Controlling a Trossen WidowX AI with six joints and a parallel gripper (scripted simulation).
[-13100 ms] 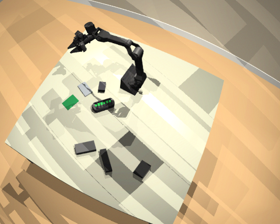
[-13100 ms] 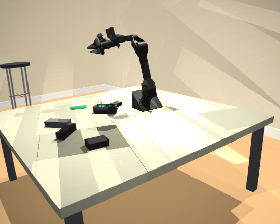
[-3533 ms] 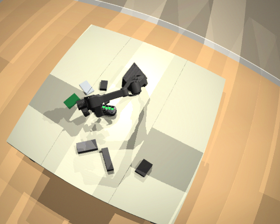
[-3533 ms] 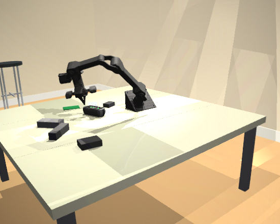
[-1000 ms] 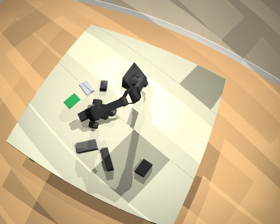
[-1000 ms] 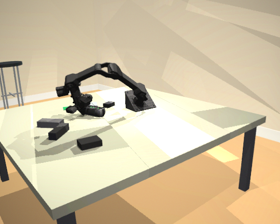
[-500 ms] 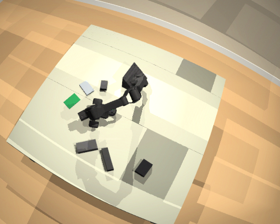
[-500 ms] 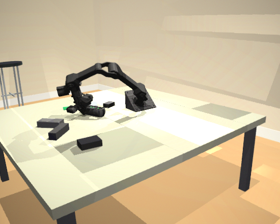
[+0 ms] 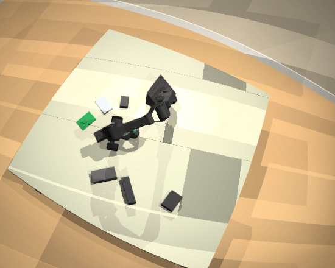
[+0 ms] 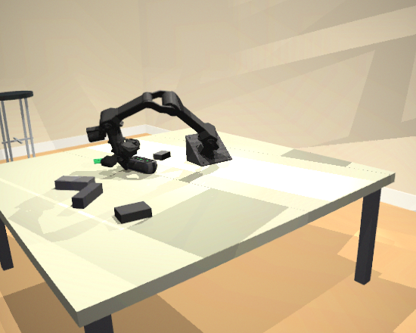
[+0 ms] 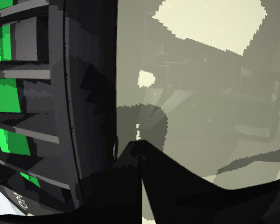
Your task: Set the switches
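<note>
Now: gripper tip 220 mm past the dark block, 70 mm to the left of it and 10 mm below it. The rest, counted from my gripper tip: pale grey module: 180 mm to the right, 140 mm behind; then green flat plate: 220 mm to the right.
</note>
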